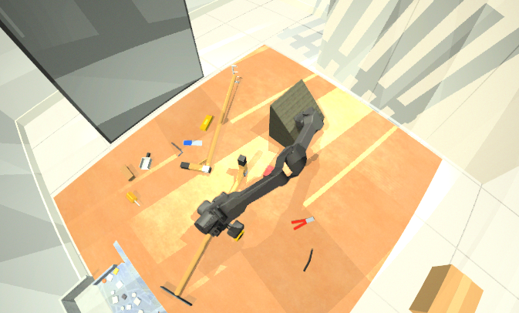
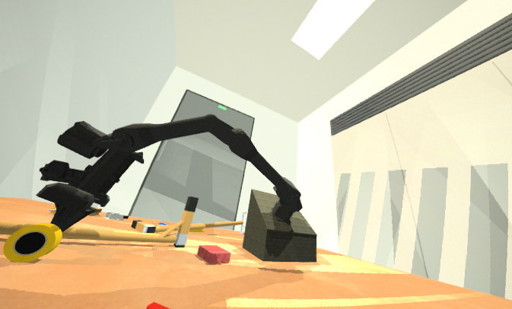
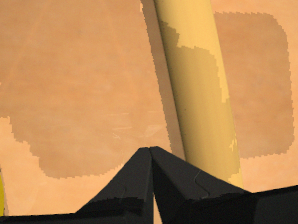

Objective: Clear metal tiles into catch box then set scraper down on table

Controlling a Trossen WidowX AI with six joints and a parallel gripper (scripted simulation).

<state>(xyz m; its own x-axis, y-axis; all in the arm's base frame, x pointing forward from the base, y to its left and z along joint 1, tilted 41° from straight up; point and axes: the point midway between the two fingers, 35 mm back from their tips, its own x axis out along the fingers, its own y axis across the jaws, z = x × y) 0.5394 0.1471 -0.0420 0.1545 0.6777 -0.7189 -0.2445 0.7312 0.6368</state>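
Now: gripper tip 3 cm short of the long scraper, 2 cm to the left of it and 5 cm below it. Also, from my gripper tip: red clip: 27 cm behind, 22 cm to the left, 1 cm below; red block: 32 cm behind, 2 cm to the right; yellow tape roll: 3 cm behind, 8 cm to the left, 1 cm above.
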